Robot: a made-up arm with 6 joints.
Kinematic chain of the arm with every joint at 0, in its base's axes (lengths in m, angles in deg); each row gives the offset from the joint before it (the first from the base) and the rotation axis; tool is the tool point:
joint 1: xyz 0 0 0.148 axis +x
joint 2: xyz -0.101 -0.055 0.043 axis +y
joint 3: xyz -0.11 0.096 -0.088 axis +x
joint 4: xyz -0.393 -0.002 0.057 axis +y
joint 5: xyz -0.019 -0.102 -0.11 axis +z
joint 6: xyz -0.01 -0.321 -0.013 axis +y
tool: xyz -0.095 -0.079 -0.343
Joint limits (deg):
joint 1: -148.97..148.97
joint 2: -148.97..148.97
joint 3: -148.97..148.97
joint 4: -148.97..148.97
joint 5: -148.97..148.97
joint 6: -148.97..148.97
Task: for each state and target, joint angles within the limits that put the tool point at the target. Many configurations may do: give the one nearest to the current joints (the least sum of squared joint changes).
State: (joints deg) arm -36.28 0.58 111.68 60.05 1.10 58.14
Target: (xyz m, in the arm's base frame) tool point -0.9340 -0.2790 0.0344
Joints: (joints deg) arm -37.93 33.45 110.47 84.33 2.51 96.36
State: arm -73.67 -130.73 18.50 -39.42 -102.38 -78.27
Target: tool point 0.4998 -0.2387 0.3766
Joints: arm -63.98 -104.38 -0.18 -74.25 -94.39 -69.27
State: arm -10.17 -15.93 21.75 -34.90 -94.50 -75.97
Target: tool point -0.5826 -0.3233 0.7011
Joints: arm -37.53 24.91 -25.65 -39.04 -58.67 -92.87
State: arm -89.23 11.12 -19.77 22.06 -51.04 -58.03
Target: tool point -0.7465 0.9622 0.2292
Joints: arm -98.00 51.41 -23.66 47.90 -75.14 -31.46
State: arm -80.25 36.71 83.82 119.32 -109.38 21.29
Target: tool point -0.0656 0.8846 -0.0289
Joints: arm -110.63 64.08 61.45 115.00 -123.04 31.67
